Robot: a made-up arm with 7 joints. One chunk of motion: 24 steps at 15 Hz.
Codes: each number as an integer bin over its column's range. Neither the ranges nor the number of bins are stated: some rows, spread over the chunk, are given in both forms.
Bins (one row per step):
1: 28 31 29 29 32 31
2: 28 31 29 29 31 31
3: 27 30 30 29 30 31
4: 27 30 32 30 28 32
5: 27 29 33 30 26 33
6: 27 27 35 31 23 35
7: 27 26 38 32 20 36
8: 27 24 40 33 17 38
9: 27 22 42 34 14 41
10: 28 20 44 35 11 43
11: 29 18 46 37 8 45
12: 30 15 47 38 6 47
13: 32 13 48 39 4 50
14: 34 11 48 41 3 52
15: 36 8 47 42 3 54
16: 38 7 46 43 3 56
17: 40 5 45 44 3 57
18: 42 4 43 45 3 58
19: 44 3 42 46 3 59
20: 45 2 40 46 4 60
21: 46 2 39 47 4 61
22: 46 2 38 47 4 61
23: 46 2 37 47 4 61
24: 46 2 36 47 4 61
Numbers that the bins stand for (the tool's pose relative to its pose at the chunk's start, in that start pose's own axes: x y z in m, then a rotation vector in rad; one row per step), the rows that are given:
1: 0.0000 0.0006 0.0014 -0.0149 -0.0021 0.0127
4: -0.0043 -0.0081 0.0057 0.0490 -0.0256 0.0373
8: -0.0043 -0.0605 0.0171 0.2410 -0.0902 0.1849
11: 0.0043 -0.1129 0.0257 0.4968 -0.1430 0.3571
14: 0.0257 -0.1740 0.0286 0.7527 -0.1724 0.5294
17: 0.0514 -0.2263 0.0243 0.9446 -0.1724 0.6524
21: 0.0771 -0.2525 0.0157 1.1365 -0.1665 0.7508
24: 0.0771 -0.2525 0.0114 1.1365 -0.1665 0.7508
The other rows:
2: 0.0000 0.0006 0.0014 -0.0149 -0.0079 0.0127
3: -0.0043 -0.0081 0.0029 -0.0149 -0.0138 0.0127
5: -0.0043 -0.0168 0.0071 0.0490 -0.0373 0.0619
6: -0.0043 -0.0343 0.0100 0.1130 -0.0549 0.1111
7: -0.0043 -0.0430 0.0143 0.1770 -0.0725 0.1357
9: -0.0043 -0.0779 0.0200 0.3049 -0.1078 0.2587
10: 0.0000 -0.0954 0.0229 0.3689 -0.1254 0.3079
12: 0.0086 -0.1390 0.0271 0.5608 -0.1548 0.4063
13: 0.0171 -0.1565 0.0286 0.6248 -0.1665 0.4802
15: 0.0343 -0.2002 0.0271 0.8167 -0.1724 0.5786
16: 0.0429 -0.2089 0.0257 0.8806 -0.1724 0.6278
18: 0.0600 -0.2351 0.0214 1.0086 -0.1724 0.6770
19: 0.0686 -0.2438 0.0200 1.0725 -0.1724 0.7016
20: 0.0729 -0.2525 0.0171 1.0725 -0.1665 0.7262
22: 0.0771 -0.2525 0.0143 1.1365 -0.1665 0.7508
23: 0.0771 -0.2525 0.0129 1.1365 -0.1665 0.7508

